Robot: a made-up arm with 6 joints. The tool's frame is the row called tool. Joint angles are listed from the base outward. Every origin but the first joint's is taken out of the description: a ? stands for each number. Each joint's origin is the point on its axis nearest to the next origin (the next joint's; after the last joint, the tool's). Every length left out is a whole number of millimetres.
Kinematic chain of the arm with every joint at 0, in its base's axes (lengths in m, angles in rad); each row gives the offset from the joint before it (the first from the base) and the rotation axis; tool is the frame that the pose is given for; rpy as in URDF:
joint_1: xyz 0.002 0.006 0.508 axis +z
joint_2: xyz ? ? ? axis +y
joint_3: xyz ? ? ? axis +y
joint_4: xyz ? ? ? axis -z
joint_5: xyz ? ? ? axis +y
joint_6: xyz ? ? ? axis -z
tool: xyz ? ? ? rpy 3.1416 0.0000 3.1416
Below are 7 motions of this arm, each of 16 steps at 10 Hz.
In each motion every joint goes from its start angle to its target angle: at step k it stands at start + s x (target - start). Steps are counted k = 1, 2, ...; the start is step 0. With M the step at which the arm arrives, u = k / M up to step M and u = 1 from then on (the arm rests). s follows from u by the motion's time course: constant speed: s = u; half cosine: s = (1 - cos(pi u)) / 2; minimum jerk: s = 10 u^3 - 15 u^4 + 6 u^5.
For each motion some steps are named. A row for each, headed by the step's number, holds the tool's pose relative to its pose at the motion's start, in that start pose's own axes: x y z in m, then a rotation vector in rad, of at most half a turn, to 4 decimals.
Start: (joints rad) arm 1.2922 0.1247 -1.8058 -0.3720 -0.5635 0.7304
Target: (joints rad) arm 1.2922 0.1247 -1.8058 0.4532 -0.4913 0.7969
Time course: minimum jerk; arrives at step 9
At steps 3, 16:
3: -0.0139 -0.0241 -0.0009 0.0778 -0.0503 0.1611
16: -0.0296 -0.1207 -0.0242 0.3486 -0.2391 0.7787

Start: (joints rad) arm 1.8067 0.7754 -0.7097 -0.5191 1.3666 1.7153
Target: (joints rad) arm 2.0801 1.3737 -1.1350 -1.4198 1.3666 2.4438
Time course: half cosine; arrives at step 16
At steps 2, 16:
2: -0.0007 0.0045 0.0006 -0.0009 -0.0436 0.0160
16: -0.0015 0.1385 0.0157 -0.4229 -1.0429 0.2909

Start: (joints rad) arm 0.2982 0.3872 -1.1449 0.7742 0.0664 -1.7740
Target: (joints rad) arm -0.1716 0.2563 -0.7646 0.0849 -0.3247 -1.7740
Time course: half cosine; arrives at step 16
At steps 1, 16:
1: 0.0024 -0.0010 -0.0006 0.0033 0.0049 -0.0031
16: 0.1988 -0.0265 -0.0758 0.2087 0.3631 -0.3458

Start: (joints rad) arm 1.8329 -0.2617 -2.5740 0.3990 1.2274 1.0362
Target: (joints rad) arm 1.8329 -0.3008 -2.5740 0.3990 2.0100 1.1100
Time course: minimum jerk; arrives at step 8
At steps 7, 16:
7: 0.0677 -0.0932 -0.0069 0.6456 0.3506 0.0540
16: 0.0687 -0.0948 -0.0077 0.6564 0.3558 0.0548

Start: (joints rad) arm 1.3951 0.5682 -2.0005 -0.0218 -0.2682 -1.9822
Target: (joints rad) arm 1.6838 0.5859 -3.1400 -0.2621 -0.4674 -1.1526
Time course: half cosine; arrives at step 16
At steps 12, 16:
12: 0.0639 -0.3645 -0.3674 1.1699 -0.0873 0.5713
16: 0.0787 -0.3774 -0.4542 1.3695 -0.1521 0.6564

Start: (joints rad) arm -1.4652 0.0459 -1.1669 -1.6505 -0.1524 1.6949
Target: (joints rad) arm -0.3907 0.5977 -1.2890 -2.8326 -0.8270 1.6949
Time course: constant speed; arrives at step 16
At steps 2, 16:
2: 0.0572 0.0758 -0.0027 -0.1995 0.1001 -0.1987
16: 0.4472 0.2410 -0.2383 -1.4053 0.8252 -1.7989

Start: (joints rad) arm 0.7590 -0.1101 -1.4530 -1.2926 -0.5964 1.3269
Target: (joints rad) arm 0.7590 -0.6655 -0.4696 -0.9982 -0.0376 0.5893
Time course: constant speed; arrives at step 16
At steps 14, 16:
14: 0.1594 -0.0294 -0.0902 0.4017 0.5389 -0.2574
16: 0.1915 -0.0306 -0.1110 0.4261 0.6497 -0.2943

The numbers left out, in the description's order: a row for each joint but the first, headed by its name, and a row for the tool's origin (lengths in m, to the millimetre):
joint_2: 0.029 0.037 0.000
joint_3: 0.059 0.000 0.222
joint_4: 0.070 0.000 -0.359
joint_5: 0.017 0.009 0.000
joint_6: 0.103 0.000 -0.142
tool: -0.004 -0.028 0.000

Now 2 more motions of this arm.
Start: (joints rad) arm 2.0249 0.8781 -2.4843 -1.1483 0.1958 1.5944
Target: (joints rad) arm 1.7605 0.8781 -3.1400 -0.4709 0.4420 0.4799
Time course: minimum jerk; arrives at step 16
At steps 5, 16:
5: -0.0818 -0.0136 -0.0063 0.0387 -0.0955 -0.0586
16: -0.3819 -0.0841 -0.1569 0.1892 -0.3975 -0.3679

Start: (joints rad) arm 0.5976 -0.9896 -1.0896 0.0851 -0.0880 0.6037
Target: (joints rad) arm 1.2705 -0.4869 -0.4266 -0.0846 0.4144 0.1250
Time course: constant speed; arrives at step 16
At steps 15, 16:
15: 0.5884 -0.1179 -0.1757 -0.0540 1.6770 -0.6118
16: 0.6101 -0.1241 -0.2145 -0.0955 1.7844 -0.6754

